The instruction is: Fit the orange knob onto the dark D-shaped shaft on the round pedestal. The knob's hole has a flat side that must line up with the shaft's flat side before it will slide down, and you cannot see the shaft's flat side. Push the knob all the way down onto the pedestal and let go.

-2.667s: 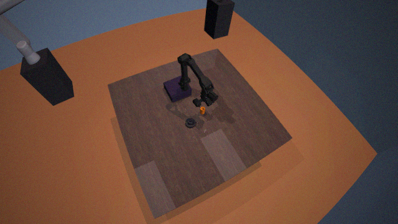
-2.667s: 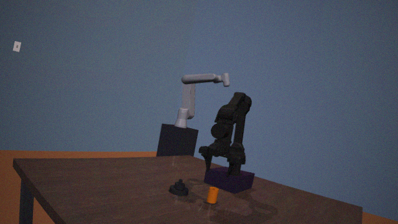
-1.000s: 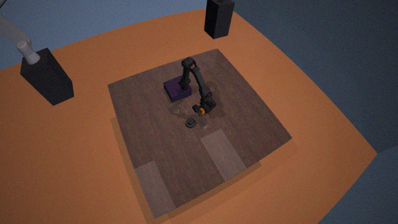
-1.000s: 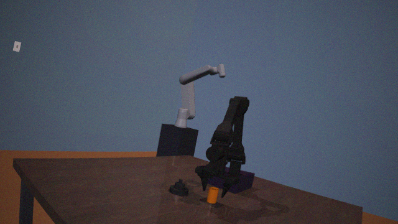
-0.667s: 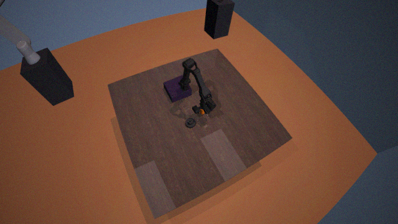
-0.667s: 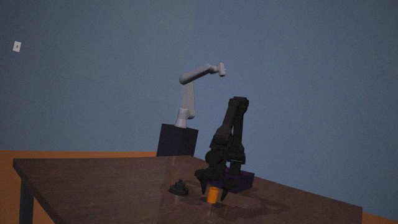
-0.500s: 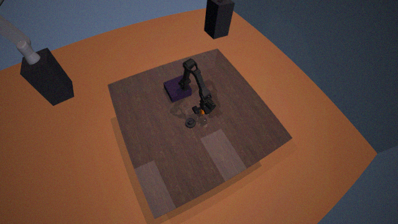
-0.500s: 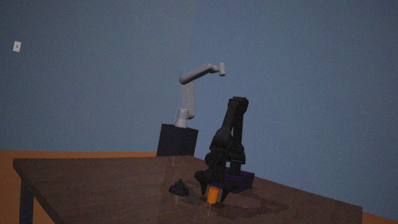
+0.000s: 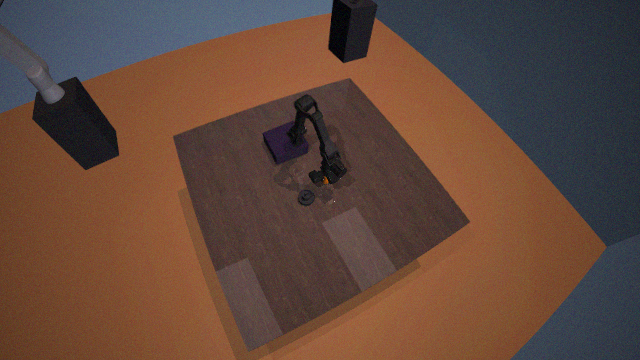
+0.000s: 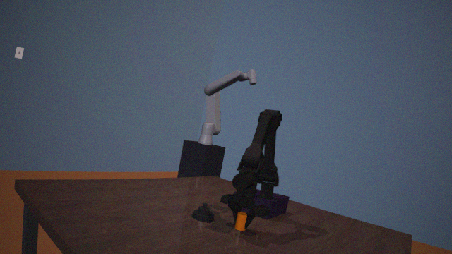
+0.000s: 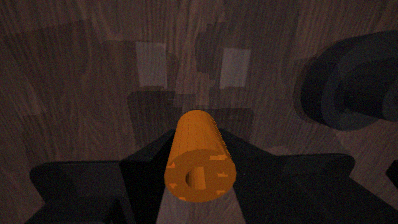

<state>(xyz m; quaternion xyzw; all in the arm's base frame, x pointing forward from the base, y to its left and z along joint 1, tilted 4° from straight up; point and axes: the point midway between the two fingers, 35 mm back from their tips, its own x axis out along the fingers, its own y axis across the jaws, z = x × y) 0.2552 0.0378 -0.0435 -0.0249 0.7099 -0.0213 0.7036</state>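
Right now my gripper tip is 140 mm to the left of the pedestal, 50 mm short of it and 20 mm below it. The rest, counted from my gripper tip: orange knob: 20 mm above.
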